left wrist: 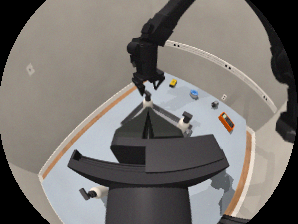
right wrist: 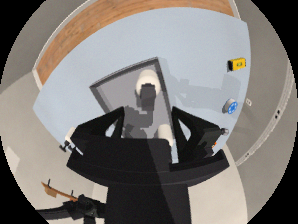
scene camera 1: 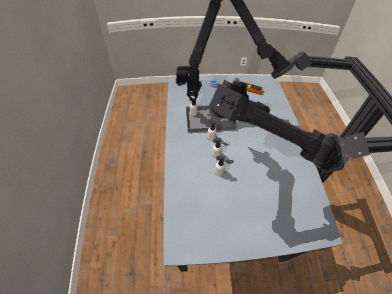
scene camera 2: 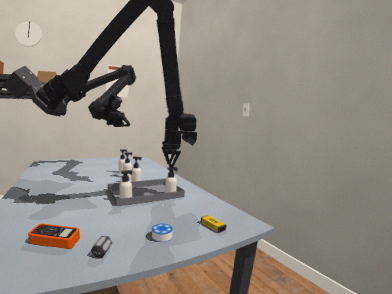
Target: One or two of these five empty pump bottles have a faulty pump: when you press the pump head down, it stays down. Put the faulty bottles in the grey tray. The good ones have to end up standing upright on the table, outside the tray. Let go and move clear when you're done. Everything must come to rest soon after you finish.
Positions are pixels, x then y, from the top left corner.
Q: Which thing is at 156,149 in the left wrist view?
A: My left gripper.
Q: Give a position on a grey tray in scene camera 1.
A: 199,122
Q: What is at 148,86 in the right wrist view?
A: A pump bottle.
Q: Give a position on an orange multimeter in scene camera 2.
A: At 57,236
